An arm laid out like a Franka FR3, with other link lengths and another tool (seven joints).
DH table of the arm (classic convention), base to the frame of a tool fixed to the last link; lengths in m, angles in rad. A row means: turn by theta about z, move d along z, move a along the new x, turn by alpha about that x. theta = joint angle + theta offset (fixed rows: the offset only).
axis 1: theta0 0  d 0.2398  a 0  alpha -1.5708
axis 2: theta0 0  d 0  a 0  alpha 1.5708
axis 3: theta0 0  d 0.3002  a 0.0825  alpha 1.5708
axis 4: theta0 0  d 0  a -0.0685  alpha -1.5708
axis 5: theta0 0  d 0.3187  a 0  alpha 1.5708
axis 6: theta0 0  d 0  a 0.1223  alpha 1.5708
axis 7: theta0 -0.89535  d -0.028  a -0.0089  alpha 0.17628
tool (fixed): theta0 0  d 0.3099  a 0  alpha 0
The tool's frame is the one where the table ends.
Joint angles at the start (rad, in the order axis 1, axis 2, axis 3, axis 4, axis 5, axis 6, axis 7):
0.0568, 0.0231, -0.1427, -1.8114, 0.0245, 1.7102, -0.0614
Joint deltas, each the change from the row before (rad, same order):
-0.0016, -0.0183, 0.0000, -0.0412, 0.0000, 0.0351, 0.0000
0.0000, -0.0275, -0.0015, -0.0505, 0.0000, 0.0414, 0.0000
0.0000, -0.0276, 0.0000, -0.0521, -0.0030, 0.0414, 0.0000
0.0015, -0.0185, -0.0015, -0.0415, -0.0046, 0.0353, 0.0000
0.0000, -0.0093, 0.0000, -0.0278, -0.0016, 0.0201, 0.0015
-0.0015, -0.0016, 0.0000, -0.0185, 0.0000, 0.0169, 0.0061
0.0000, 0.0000, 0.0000, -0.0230, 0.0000, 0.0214, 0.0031
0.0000, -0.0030, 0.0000, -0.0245, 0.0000, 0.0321, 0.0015
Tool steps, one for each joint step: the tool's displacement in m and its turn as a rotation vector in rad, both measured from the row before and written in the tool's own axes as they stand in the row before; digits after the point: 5 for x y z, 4 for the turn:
-0.00178, 0.00014, 0.00569, -0.0083, 0.0093, 0.0002
-0.00251, -0.00118, 0.00513, -0.0125, 0.0138, -0.0008
-0.00303, -0.00170, 0.00601, -0.0130, 0.0100, -0.0024
-0.00260, -0.00048, 0.00611, -0.0109, 0.0052, -0.0021
-0.00201, -0.00117, 0.00585, -0.0014, 0.0008, 0.0010
-0.00089, 0.00049, 0.00539, 0.0001, 0.0016, 0.0077
-0.00079, 0.00027, 0.00762, 0.0012, -0.0004, 0.0036
0.00054, 0.00189, 0.00579, -0.0084, 0.0066, 0.0006

